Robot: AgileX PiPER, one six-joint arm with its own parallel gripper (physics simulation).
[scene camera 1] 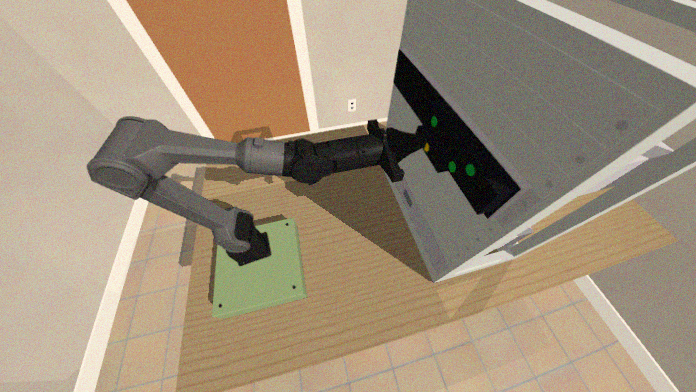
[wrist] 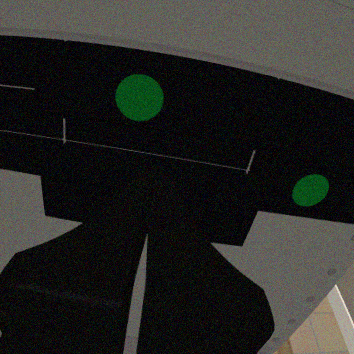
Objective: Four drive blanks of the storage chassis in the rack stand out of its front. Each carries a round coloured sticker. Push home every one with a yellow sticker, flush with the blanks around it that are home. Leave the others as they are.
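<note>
The storage chassis [scene camera 1: 411, 80] [wrist: 210, 100] is black, with drive blanks across its front. A yellow sticker [scene camera 1: 426, 147] shows on a lower blank that stands out of the front; the fingers hide this sticker in the wrist view. Green stickers show above it [scene camera 1: 434, 121] [wrist: 139, 97], to its right [scene camera 1: 452, 166] [wrist: 310, 190] and farther right [scene camera 1: 470, 170]. My gripper [scene camera 1: 421, 136] [wrist: 153, 191] is shut and empty, its tips at the face of the yellow-stickered blank. Black on black hides whether they touch it. How far each green-stickered blank stands out is hard to tell.
Grey rack panels [scene camera 1: 505, 85] [wrist: 225, 30] lie above the chassis, and a grey panel [scene camera 1: 440, 215] [wrist: 300, 250] lies below it. The arm's base stands on a green plate [scene camera 1: 270, 285] on the wooden table top [scene camera 1: 350, 290]. A white rack edge [scene camera 1: 565, 197] runs at the right.
</note>
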